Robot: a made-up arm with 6 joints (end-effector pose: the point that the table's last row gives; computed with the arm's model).
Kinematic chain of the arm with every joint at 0, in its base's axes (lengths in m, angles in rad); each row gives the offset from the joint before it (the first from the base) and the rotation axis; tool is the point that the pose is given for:
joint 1: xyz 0 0 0.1 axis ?
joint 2: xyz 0 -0.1 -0.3 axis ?
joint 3: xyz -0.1 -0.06 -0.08 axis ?
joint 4: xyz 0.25 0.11 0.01 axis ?
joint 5: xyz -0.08 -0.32 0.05 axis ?
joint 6: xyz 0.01 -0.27 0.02 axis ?
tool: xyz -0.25 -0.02 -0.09
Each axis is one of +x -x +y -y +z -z.
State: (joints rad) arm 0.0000 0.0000 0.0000 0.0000 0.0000 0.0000
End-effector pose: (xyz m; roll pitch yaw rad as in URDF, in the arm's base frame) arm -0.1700 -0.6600 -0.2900 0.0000 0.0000 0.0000
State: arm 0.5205 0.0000 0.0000 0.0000 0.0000 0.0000
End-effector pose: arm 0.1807 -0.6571 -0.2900 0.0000 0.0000 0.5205
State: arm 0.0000 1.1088 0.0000 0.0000 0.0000 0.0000
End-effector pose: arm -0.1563 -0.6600 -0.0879 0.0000 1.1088 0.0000
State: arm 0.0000 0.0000 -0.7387 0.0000 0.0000 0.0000
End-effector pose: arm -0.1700 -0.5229 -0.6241 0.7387 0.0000 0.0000
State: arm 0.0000 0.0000 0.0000 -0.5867 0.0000 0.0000
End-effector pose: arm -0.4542 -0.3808 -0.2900 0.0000 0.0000 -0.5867
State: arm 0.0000 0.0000 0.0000 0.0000 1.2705 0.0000
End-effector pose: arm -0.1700 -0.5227 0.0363 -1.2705 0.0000 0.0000
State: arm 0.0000 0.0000 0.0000 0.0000 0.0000 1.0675
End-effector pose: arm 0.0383 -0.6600 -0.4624 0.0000 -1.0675 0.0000
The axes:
joint 1: +z
joint 2: +y
joint 3: -x
joint 4: +z
joint 5: -x
joint 6: -y

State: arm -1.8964 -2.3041 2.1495 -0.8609 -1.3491 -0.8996
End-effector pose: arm -0.3796 -0.1622 -0.5608 2.2647 -0.7522 1.4640
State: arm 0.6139 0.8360 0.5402 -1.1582 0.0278 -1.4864
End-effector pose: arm -0.1700 -0.0726 0.2762 -1.4932 0.5806 -1.7477
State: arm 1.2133 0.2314 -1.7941 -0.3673 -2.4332 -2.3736
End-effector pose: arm -0.1591 0.1217 -0.3793 -1.7387 -0.7057 -0.8654
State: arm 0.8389 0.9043 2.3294 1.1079 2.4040 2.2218
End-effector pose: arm -0.0545 -0.0905 -0.7745 -0.4017 -1.3485 -0.6039
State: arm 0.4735 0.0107 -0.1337 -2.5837 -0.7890 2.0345
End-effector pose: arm -0.2739 0.1552 -0.4845 2.0151 -0.8145 1.9696
